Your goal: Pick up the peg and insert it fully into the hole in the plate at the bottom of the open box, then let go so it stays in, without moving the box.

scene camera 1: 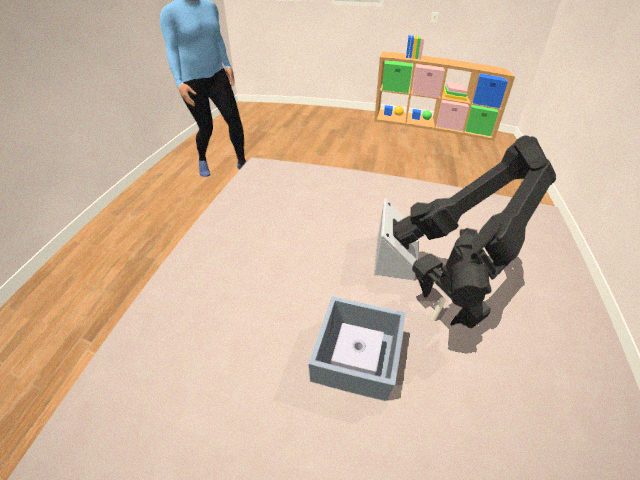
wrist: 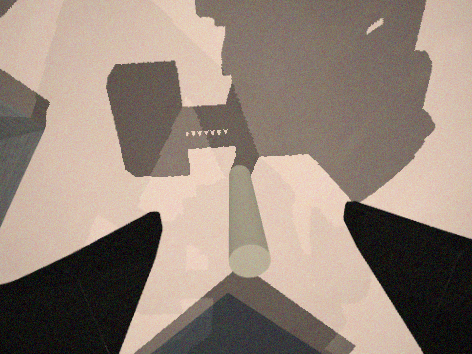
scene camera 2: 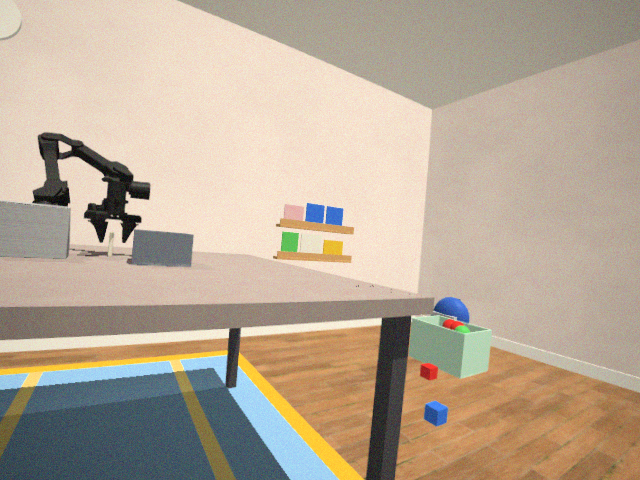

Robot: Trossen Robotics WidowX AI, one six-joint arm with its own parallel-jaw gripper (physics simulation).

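Places are measured from the arm's base along level axes (x right, y ahead, z up), in centimetres.
Pixels of known places: gripper, fingertip midpoint: [scene camera 1: 438,310] [wrist: 253,215] [scene camera 2: 112,242]; arm's base, link origin: [scene camera 1: 400,234] [scene camera 2: 42,221].
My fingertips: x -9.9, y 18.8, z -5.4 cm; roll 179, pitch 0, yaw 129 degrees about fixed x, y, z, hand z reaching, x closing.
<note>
For each thing: its top centre in the pictures, then the offset to it from my fingertips. "*": a spot on its surface instead. Level surfaces: height alone.
- open grey-blue box, top centre: [scene camera 1: 360,337] [scene camera 2: 162,231] dx +18.0, dy +11.9, dz +5.3 cm
- white plate, top centre: [scene camera 1: 358,345] dx +18.0, dy +11.9, dz +1.6 cm
- round hole, surface spot: [scene camera 1: 359,346] * dx +17.7, dy +11.1, dz -0.4 cm
- pale table, surface height: dz -4.5 cm
The pale, thin peg [scene camera 1: 439,310] [scene camera 2: 110,245] [wrist: 242,215] stands upright on the table. My gripper [scene camera 1: 440,307] [scene camera 2: 112,241] [wrist: 253,215] is open and empty, pointing down, with one finger on each side of the peg and a gap to both. In the second scene view the fingertips are slightly lower than the peg's top. The open grey-blue box [scene camera 1: 351,380] [scene camera 2: 162,248] [wrist: 227,322] stands near the peg. Inside it, the white plate [scene camera 1: 345,356] has a round hole [scene camera 1: 359,346] in its middle. In the wrist view a corner of the box shows below the peg.
A light grey block with a slanted top [scene camera 1: 393,266] [scene camera 2: 33,232] [wrist: 15,160] stands beside the arm, near the peg. The pale table [scene camera 1: 206,335] [scene camera 2: 258,284] bears everything. A person in a blue top [scene camera 1: 193,41] stands beyond the table's far left corner.
</note>
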